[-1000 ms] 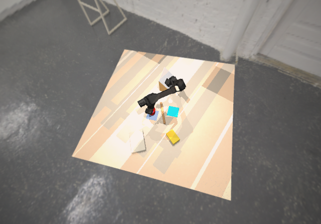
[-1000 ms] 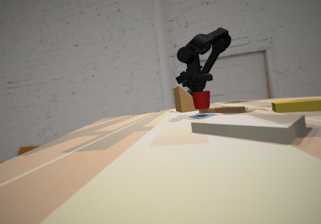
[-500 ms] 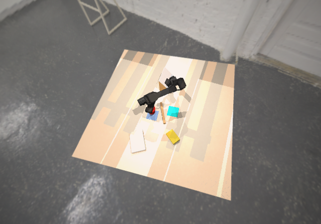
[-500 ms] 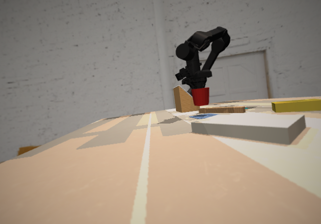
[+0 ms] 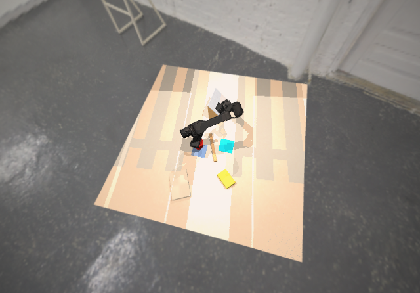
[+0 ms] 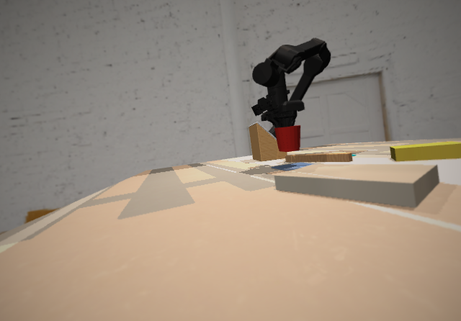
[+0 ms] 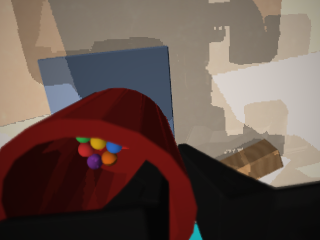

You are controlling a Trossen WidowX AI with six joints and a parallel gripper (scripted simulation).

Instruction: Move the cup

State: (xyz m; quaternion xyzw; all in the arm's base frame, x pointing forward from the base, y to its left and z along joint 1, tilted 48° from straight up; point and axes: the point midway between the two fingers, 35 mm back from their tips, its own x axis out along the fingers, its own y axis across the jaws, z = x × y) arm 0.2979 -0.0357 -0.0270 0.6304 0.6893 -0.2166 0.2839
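Right now my gripper tip is 6 cm past the cyan pad, 18 cm to the right of it and 9 cm above it. Also, from my gripper tip: wooden bar (1 cm behind, 10 cm to the left, 8 cm below); blue pad (4 cm ahead, 1 cm to the left, 9 cm below); red cup (3 cm ahead).
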